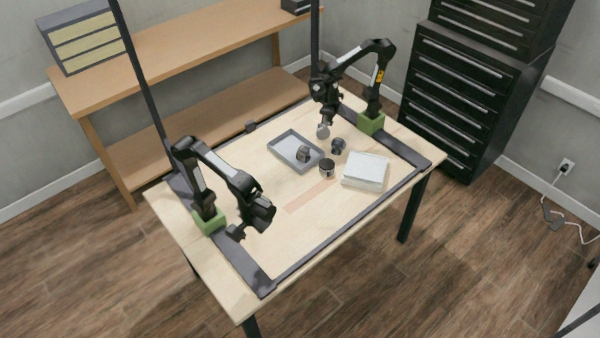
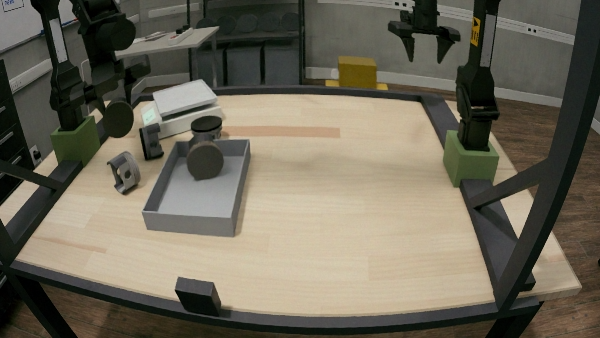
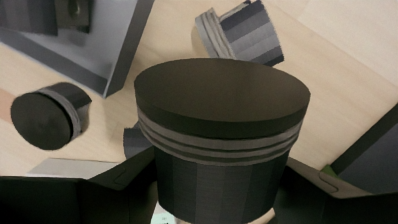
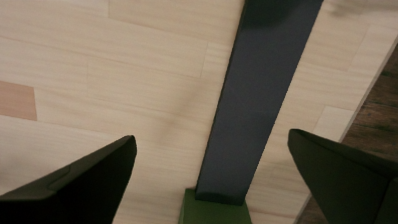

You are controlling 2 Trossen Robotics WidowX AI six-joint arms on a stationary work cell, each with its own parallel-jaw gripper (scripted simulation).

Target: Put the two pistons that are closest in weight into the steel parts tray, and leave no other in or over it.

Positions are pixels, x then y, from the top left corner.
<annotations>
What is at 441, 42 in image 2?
The right gripper.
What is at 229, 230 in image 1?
The right gripper.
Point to a white scale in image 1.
At 345, 180
</annotations>
